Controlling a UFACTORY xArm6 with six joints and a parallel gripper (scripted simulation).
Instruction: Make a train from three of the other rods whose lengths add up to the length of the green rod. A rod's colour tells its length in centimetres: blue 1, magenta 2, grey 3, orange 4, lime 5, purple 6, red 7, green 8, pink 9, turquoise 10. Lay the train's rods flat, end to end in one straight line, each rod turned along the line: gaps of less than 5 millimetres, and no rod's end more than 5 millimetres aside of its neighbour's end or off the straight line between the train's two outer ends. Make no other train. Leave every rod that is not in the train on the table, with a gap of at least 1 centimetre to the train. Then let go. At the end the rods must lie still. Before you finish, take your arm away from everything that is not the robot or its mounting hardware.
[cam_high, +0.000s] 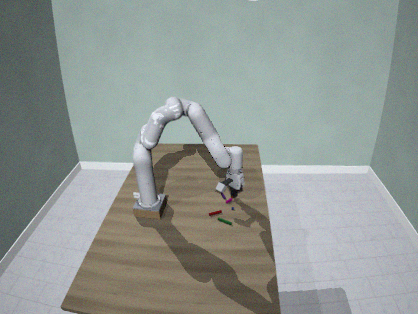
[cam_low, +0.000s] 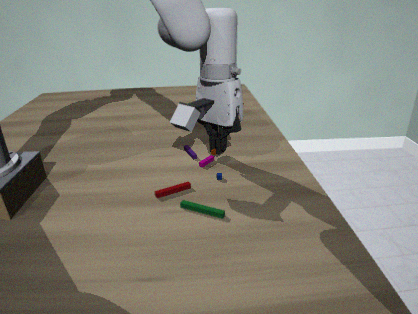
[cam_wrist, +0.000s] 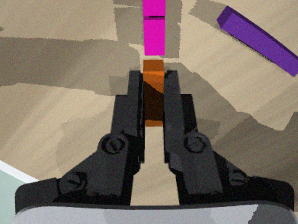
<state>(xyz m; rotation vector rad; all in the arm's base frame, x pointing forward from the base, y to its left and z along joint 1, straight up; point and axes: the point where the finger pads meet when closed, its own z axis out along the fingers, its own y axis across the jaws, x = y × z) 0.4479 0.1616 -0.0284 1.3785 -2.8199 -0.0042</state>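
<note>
Now: hand 2 cm above the orange rod. The rest, counted from my hand: purple rod 7 cm behind, 3 cm below, 2 cm to the left; then red rod 15 cm to the right, 9 cm behind, 3 cm below; then blue rod 10 cm to the right, 3 cm below.
</note>
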